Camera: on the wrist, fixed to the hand. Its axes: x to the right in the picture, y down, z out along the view.
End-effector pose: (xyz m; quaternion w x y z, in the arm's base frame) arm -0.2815 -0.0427 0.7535 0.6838 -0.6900 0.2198 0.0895
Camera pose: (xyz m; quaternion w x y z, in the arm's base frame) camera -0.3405 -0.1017 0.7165 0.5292 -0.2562 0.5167 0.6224
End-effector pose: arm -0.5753 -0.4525 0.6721 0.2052 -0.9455 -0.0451 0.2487
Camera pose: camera -0.5664 -0.5334 0.7133 0.0628 -0.6373 0.5995 0.4801
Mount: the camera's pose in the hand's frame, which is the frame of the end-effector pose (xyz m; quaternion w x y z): -0.0260 0.0567 -0.0666 0.7079 0.0994 -0.1696 0.6785
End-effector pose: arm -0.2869 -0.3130 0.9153 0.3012 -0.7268 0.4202 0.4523
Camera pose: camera -0.3162 -0.3851 0.9630 0.0498 -0.1227 0.7844 0.6060
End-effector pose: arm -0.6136 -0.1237 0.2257 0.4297 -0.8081 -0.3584 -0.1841
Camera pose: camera -0.5886 -0.2109 0.2156 0.4486 -0.8037 0.2034 0.3339
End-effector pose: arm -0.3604 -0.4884 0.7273 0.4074 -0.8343 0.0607 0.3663
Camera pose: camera -0.3645 -0.5792 0.7351 0.1331 -0.4468 0.5764 0.6712
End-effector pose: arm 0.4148 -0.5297 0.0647 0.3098 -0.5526 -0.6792 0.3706
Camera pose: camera 0.5048 -0.5380 0.0520 0.0924 0.7583 0.1216 -0.6337
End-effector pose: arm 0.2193 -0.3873 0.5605 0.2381 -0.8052 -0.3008 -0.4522
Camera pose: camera 0.2094 -0.4780 0.5633 0.5044 -0.8271 0.2480 0.0079
